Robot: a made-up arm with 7 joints. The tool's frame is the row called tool. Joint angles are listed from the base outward. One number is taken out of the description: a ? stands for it. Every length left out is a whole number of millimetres.
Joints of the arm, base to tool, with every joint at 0 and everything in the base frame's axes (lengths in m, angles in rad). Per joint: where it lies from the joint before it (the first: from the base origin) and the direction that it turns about. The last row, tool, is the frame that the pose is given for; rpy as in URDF.
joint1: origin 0.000 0.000 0.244 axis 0 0 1
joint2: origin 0.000 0.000 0.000 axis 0 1 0
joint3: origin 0.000 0.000 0.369 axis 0 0 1
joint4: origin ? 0.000 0.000 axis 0 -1 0
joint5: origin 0.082 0.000 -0.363 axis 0 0 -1
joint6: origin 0.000 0.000 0.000 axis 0 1 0
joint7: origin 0.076 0.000 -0.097 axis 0 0 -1
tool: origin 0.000 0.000 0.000 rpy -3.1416 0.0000 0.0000
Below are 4 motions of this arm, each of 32 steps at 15 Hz.
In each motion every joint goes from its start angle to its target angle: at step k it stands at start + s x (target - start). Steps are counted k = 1, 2, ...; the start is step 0. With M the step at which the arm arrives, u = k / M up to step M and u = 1 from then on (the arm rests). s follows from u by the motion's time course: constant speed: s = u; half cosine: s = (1 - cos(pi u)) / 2; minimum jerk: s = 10 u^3 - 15 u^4 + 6 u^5.
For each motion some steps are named. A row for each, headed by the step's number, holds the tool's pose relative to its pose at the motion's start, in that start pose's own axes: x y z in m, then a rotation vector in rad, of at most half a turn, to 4 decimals.
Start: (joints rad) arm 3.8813 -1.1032 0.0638 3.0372 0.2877 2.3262 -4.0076
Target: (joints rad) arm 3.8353 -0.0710 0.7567 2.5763 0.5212 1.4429 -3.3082
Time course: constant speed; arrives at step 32
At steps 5, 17, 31, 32:
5: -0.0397 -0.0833 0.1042 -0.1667 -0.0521 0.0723
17: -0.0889 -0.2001 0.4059 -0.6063 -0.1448 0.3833
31: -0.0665 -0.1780 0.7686 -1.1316 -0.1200 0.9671
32: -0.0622 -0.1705 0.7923 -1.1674 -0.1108 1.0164

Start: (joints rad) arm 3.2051 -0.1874 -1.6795 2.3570 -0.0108 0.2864 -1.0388
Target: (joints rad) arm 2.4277 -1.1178 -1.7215 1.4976 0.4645 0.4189 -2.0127
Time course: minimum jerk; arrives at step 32
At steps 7, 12, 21, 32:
7: -0.0773 0.0143 0.0105 0.0239 -0.0969 -0.0022
12: -0.2874 0.0459 -0.0096 0.0948 -0.3277 0.0289
21: -0.6783 0.0210 -0.2662 0.2284 -0.6130 0.2901
32: -0.7643 -0.0444 -0.4036 0.2289 -0.5939 0.4409

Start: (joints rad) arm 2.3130 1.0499 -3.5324 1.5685 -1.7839 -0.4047 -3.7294
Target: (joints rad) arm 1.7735 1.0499 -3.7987 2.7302 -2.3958 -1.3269 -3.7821
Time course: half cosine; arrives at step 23
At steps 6, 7, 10, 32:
6: 0.0341 -0.0559 -0.0394 0.0796 0.0364 -0.2469
7: 0.0413 -0.0750 -0.0541 0.0963 0.0447 -0.3334
10: 0.0497 -0.1423 -0.1096 0.1139 0.0614 -0.6474
32: -0.0883 -0.3217 -0.2819 -0.2649 0.0626 -1.5962

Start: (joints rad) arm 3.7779 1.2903 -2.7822 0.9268 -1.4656 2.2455 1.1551
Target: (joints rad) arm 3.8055 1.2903 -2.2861 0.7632 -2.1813 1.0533 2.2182
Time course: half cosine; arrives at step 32
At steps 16, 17, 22, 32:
16: -0.0105 0.0158 -0.1570 0.7201 0.6294 0.6244
17: -0.0172 0.0201 -0.1729 0.8076 0.6781 0.6646
22: -0.0629 0.0443 -0.2406 1.2448 0.8679 0.7808
32: -0.1271 0.0703 -0.2893 1.6913 0.9868 0.7571

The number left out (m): 0.046
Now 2 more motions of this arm.
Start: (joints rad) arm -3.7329 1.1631 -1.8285 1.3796 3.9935 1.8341 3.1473
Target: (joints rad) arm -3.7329 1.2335 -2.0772 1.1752 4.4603 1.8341 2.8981
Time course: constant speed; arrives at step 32
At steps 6, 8, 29, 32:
6: 0.0006 0.0316 0.0032 -0.0673 0.0148 -0.1240
8: 0.0014 0.0422 0.0044 -0.0905 0.0203 -0.1651
29: 0.0282 0.1504 0.0154 -0.3594 0.0897 -0.5815
32: 0.0345 0.1650 0.0165 -0.4022 0.1009 -0.6381

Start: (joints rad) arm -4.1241 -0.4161 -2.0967 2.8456 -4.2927 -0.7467 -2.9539
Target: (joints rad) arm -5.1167 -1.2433 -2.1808 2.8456 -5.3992 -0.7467 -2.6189
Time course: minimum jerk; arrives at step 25
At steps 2, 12, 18, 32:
2: -0.0023 0.0027 0.0018 -0.0077 -0.0036 -0.0032
12: -0.2369 0.3336 0.0393 -0.7314 -0.3789 -0.3300
18: -0.4103 0.6015 -0.1525 -1.2294 -0.7602 -0.6146
32: -0.4611 0.6660 -0.2535 -1.3584 -0.9091 -0.7054

